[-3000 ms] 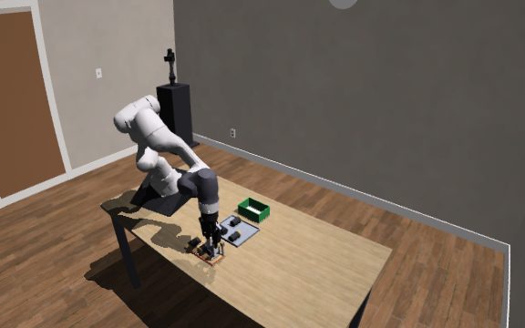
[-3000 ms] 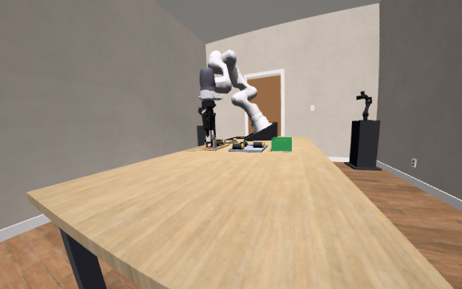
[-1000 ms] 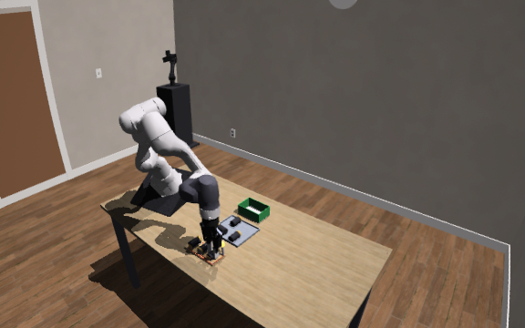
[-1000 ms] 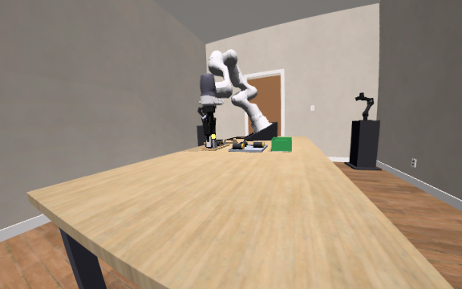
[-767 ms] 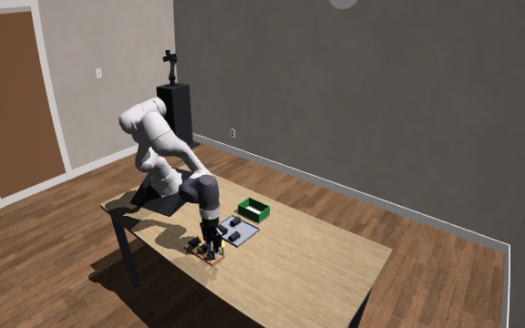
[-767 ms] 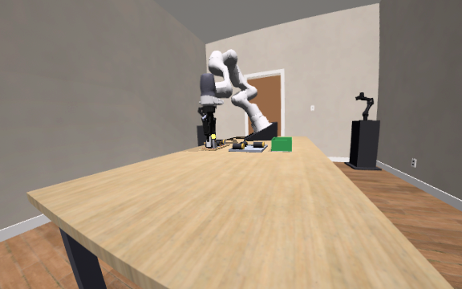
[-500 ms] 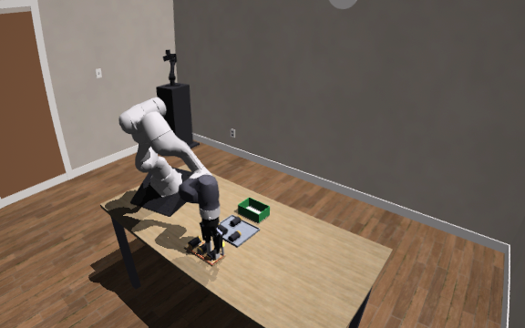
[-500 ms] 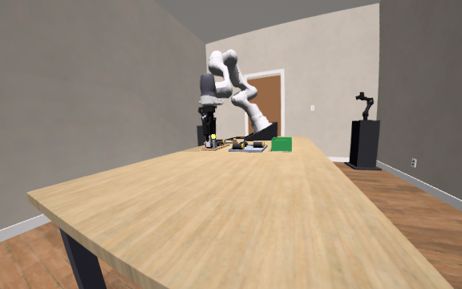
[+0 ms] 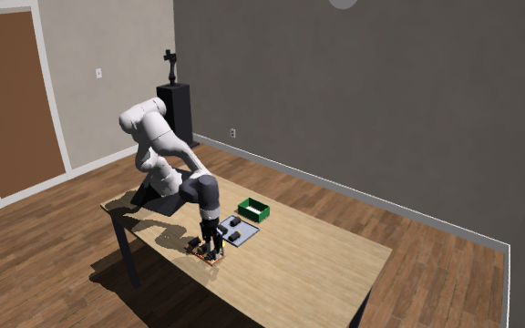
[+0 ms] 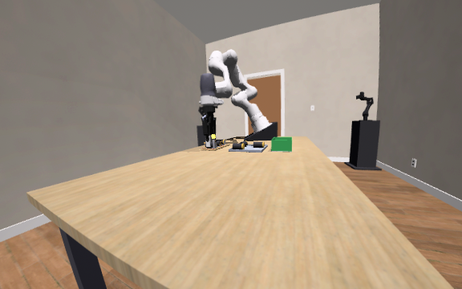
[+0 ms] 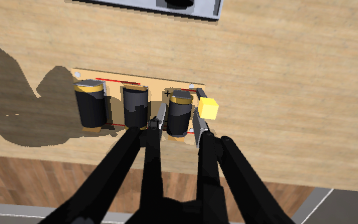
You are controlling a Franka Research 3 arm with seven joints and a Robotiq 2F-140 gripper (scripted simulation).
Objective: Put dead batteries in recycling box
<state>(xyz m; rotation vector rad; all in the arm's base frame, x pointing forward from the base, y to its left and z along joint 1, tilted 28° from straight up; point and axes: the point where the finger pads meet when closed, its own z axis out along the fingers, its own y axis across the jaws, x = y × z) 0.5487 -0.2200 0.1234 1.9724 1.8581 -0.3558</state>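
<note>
The bulb is 3 cm ahead of my hand, 3 cm to the left of it and 3 cm above it. From my hand the other things lie so: green recycling box 5 cm behind, 41 cm to the left, 4 cm below; then grey tray 5 cm behind, 23 cm to the left, 5 cm below.
</note>
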